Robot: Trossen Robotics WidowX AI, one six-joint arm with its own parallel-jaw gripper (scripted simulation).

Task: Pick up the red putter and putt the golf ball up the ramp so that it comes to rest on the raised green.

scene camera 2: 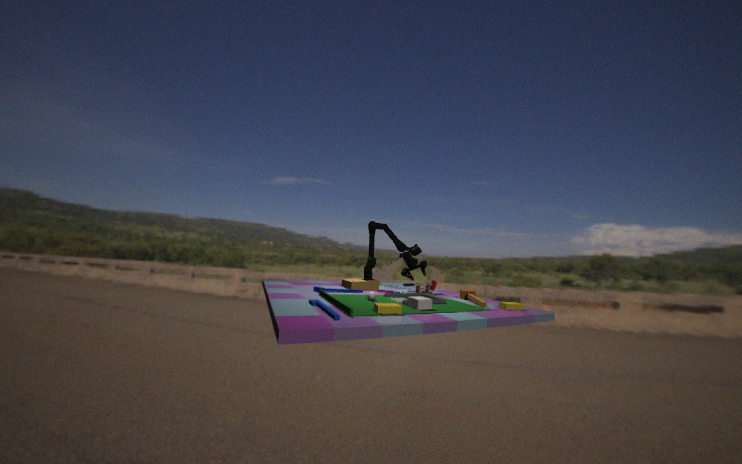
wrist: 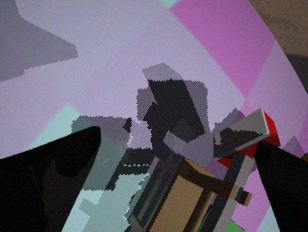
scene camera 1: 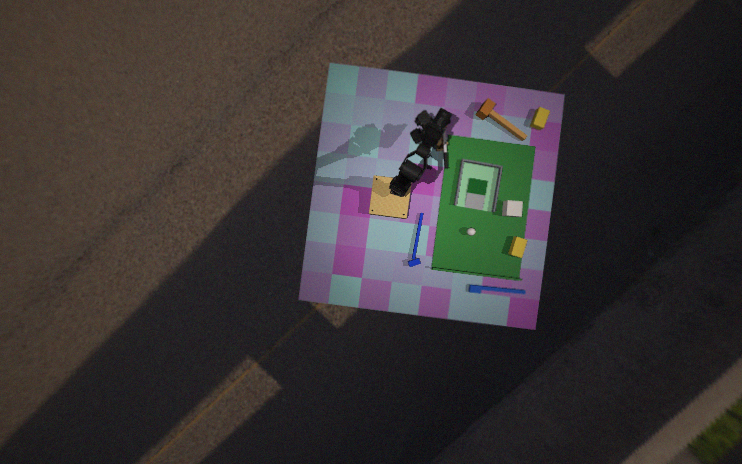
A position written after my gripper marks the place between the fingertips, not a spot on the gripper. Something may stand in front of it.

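My gripper (wrist: pixel 180 142): open, holding nothing. Green mat (scene camera 1: pixel 486 252) (scene camera 2: pixel 362 306), visible.
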